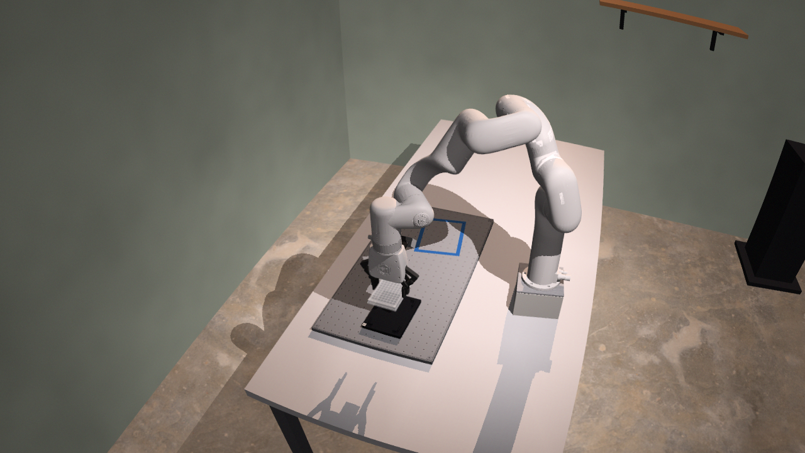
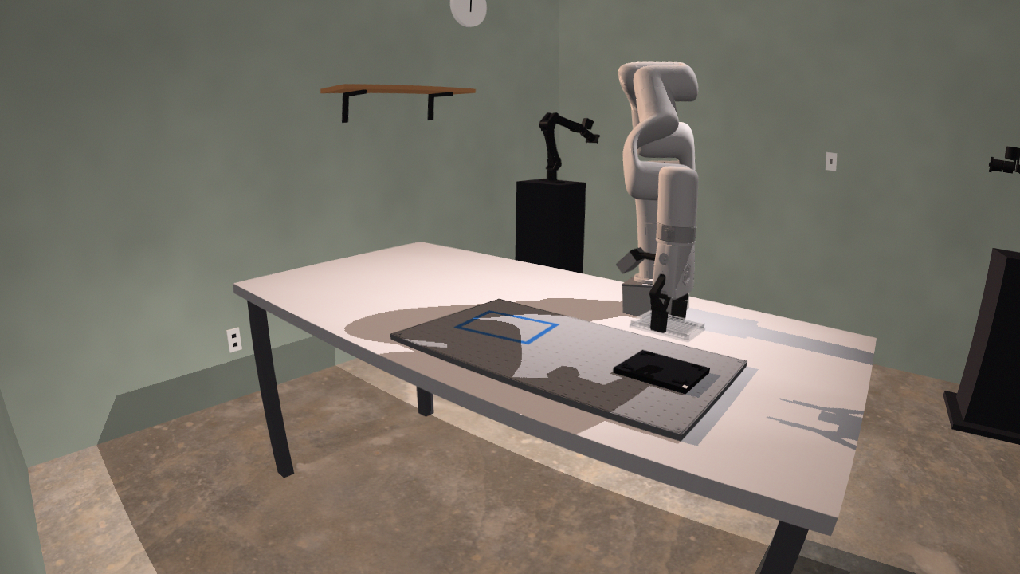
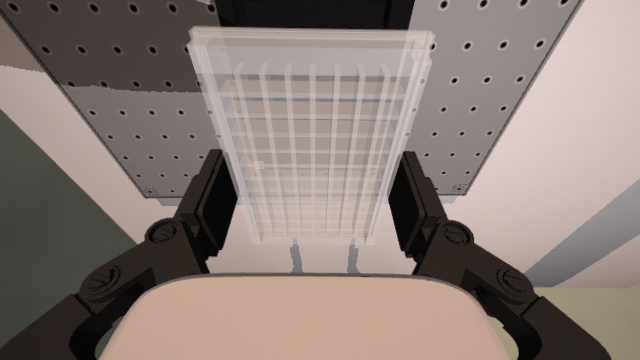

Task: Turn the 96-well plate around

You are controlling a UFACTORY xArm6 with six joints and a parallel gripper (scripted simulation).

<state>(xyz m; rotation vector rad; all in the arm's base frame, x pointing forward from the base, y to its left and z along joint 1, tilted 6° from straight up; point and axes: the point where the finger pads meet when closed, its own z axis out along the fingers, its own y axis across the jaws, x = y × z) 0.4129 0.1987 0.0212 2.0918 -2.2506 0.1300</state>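
Right now the black plate nest N1 is 10 cm below my hand. Also, from my hand: white A1 label 6 cm ahead, 7 cm to the left, 10 cm below; then clear 96-well plate 1 cm below.
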